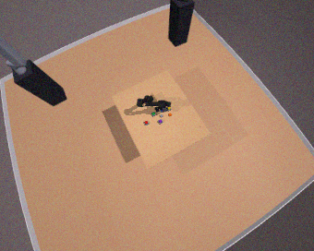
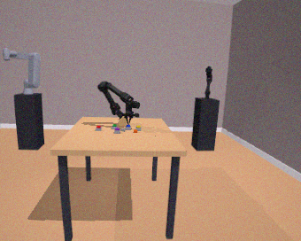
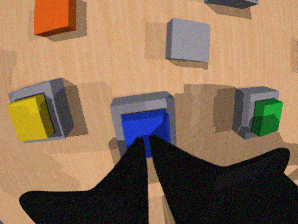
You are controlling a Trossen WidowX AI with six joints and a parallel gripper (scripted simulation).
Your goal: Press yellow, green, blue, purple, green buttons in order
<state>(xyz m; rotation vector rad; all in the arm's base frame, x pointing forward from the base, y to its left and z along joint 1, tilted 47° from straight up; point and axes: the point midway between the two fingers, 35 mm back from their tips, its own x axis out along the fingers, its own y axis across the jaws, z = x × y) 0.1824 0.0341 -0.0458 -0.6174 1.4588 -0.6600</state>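
Right now the blue button is 1 cm below my gripper tip. From my gripper tip the other things lie so: green button (12 cm to the right, 1 cm below, 1 cm behind); yellow button (9 cm to the left, 3 cm ahead, 1 cm below); orange piece (11 cm ahead, 6 cm to the left, 3 cm below).
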